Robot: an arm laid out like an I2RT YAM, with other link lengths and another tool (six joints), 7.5 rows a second.
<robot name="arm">
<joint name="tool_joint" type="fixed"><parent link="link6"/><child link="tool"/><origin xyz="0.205 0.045 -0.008" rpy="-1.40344 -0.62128 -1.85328"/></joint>
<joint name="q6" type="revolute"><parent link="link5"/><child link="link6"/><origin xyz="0.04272 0 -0.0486" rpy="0 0 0"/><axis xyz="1 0 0"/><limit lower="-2.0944" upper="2.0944"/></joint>
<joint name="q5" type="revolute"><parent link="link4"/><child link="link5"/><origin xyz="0.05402 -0.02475 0.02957" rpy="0 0 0"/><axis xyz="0 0 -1"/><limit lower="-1.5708" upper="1.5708"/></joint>
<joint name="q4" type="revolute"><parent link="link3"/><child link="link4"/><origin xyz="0.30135 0.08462 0.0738" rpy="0 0 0"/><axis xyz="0 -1 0"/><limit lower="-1.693" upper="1.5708"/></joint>
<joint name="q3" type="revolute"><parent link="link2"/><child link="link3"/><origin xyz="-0.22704 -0.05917 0" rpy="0 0 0"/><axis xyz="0 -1 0"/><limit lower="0" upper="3.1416"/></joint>
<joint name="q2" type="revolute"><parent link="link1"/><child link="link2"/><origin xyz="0.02 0.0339 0.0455" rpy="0 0 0"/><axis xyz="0 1 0"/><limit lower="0" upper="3.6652"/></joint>
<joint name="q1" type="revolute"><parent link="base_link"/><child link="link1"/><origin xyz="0 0 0.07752" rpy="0 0 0"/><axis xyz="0 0 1"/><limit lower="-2.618" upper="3.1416"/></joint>
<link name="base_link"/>
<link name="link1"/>
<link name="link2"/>
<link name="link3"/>
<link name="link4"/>
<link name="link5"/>
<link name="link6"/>
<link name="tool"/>
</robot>
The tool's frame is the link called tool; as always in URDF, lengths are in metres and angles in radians.
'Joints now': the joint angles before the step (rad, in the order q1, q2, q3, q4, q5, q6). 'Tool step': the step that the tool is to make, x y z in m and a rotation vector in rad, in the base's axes. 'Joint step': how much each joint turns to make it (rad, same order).
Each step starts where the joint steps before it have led.
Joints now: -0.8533 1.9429 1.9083 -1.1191 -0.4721 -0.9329
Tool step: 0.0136 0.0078 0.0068 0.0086 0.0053 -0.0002
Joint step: 0.0361 0.0413 0.0763 -0.0280 0.0131 0.0379
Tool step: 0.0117 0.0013 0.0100 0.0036 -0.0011 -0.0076
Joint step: 0.0215 0.0516 0.1003 -0.0370 0.0091 0.0310
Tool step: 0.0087 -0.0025 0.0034 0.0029 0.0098 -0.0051
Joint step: 0.0133 0.0678 0.1080 -0.0422 0.0122 0.0162
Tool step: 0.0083 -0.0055 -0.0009 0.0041 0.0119 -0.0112
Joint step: 0.0083 0.0782 0.1126 -0.0386 0.0131 0.0170
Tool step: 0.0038 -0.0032 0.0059 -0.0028 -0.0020 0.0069
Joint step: 0.0003 0.0587 0.1066 -0.0474 -0.0022 -0.0069
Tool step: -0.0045 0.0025 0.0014 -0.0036 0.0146 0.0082
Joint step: 0.0021 0.0007 0.0132 -0.0253 0.0091 -0.0119
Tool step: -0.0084 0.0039 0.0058 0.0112 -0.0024 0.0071
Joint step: -0.0124 -0.0339 -0.0329 -0.0135 -0.0167 -0.0154
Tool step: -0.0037 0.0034 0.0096 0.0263 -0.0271 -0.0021
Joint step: -0.0185 -0.0310 -0.0289 -0.0019 -0.0412 -0.0002
